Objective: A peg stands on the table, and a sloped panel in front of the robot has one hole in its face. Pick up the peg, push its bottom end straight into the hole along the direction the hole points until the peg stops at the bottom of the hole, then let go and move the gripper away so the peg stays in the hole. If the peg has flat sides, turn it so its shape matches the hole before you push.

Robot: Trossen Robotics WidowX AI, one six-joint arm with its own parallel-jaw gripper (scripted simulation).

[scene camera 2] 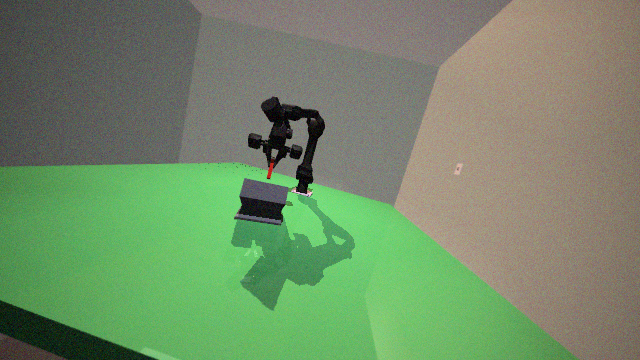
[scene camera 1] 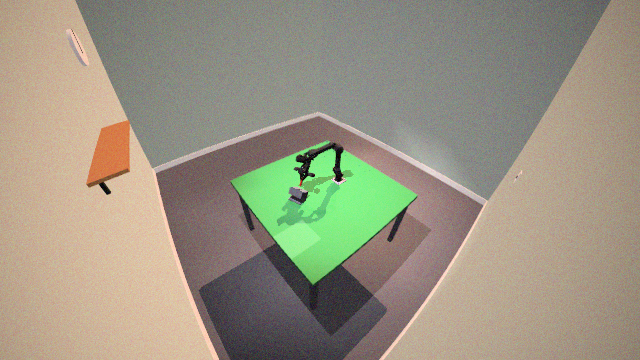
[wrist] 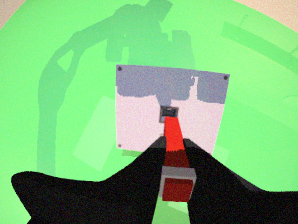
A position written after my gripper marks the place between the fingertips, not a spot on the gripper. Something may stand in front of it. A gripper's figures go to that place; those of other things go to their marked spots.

My gripper [wrist: 173, 143]: 10 cm from the lens. A red square-sided peg [wrist: 177, 180] is 6 cm from the lens. A sloped panel [wrist: 140, 89] is 16 cm from the lens. The marked spots on the red square-sided peg and the sloped panel are 12 cm apart.
